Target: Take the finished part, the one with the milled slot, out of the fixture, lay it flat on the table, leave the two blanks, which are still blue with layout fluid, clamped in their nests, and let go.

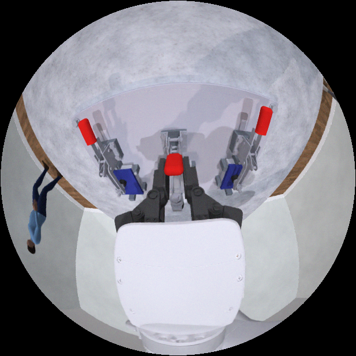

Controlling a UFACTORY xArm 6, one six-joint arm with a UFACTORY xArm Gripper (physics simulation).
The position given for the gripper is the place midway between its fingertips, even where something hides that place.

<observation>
In view: the gripper (174,165) and a fixture plate (209,112).
</observation>
